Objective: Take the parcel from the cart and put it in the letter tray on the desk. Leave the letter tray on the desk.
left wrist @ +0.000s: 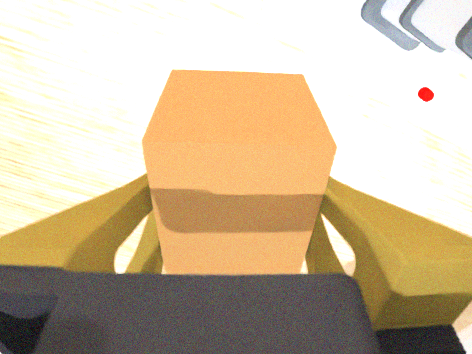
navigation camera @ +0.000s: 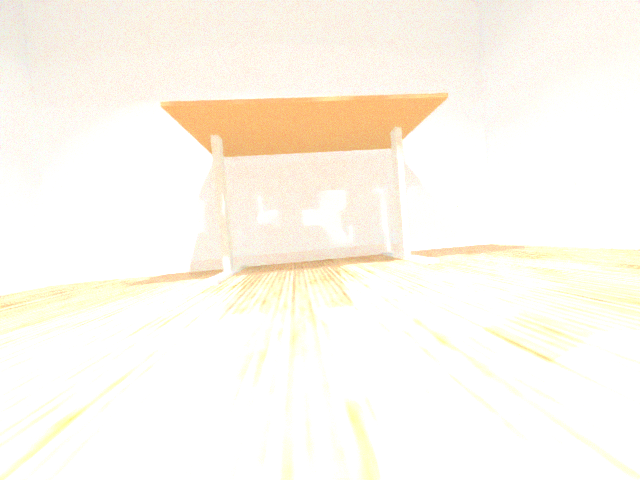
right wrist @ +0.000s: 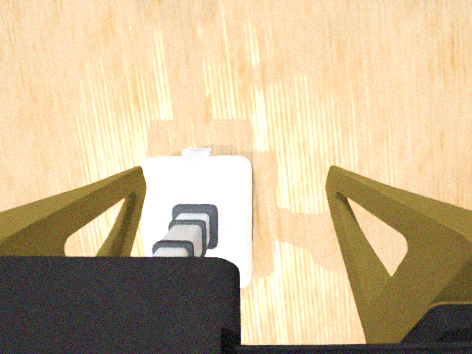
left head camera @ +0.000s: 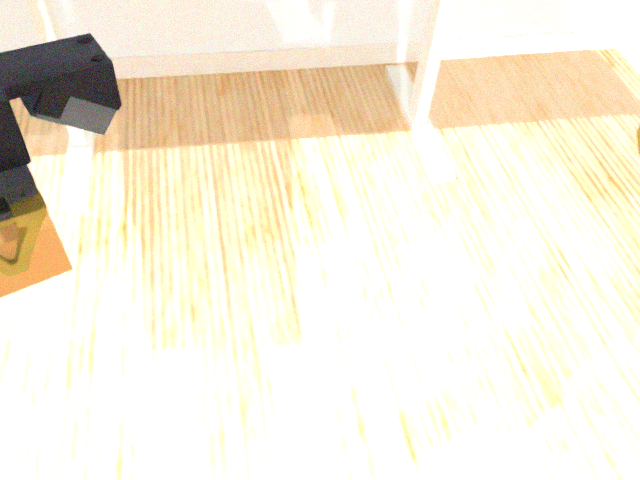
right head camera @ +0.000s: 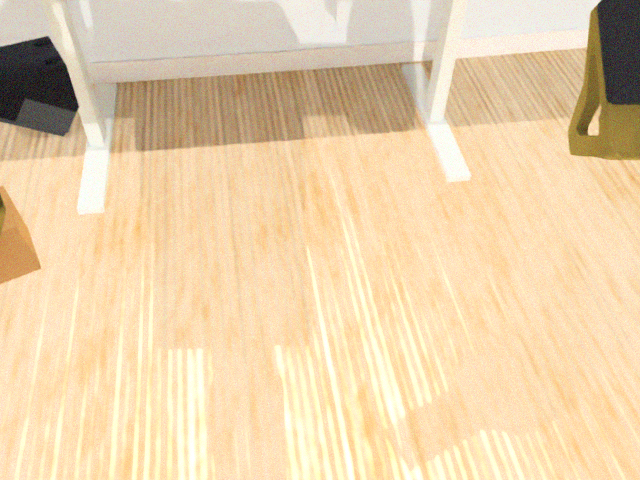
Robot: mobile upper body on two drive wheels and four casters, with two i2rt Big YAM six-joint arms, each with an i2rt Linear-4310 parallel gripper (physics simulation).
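Places are measured from the left arm's base along level axes (x back, y down, z right), in centimetres.
Where they show: left gripper, between the fingertips: (left wrist: pixel 234 176) (left head camera: pixel 8 250); right gripper, between the fingertips: (right wrist: pixel 235 176).
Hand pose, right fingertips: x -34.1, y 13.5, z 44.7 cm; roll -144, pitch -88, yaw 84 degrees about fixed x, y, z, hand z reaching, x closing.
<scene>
After its pixels a point has its place.
The parcel (left head camera: pixel 49 253) @(x -43.0, y 31.3, z 3.7 cm) (right head camera: pixel 18 248) @(x -43.1, y 30.9, z 3.9 cm) (left wrist: pixel 240 170) @(x -45.3, y 28.7, z 2.5 cm) is an orange-brown box. My left gripper (left wrist: pixel 234 176) @(x -44.1, y 32.0, z 0.1 cm) is shut on it and holds it up over the floor, at the left of both head camera views. My right gripper (right wrist: pixel 235 176) @(x -34.1, y 13.5, z 44.7 cm) is open, with its fingers wide apart and no thing between them; one of its fingers shows at the top right of the right head camera view. The desk (navigation camera: pixel 310 124) @(x -183.0, y 48.5, z 21.1 cm) stands ahead in the navigation view, seen from below its wooden top. The letter tray and the cart do not show in these views.
The desk's white legs (right head camera: pixel 444 67) @(x -197.9, y 115.3, z 80.9 cm) (navigation camera: pixel 219 201) @(x -185.7, y 91.8, z -42.5 cm) stand on long feet (right head camera: pixel 92 180) on the wooden floor (right head camera: pixel 248 258) @(x -134.3, y 141.0, z 12.5 cm). A pale wall (navigation camera: pixel 310 51) @(x -237.7, y -39.0, z 25.7 cm) rises behind the desk. The robot's white base (right wrist: pixel 200 185) @(x -19.1, y 115.0, z 25.2 cm) shows below the right wrist.
</scene>
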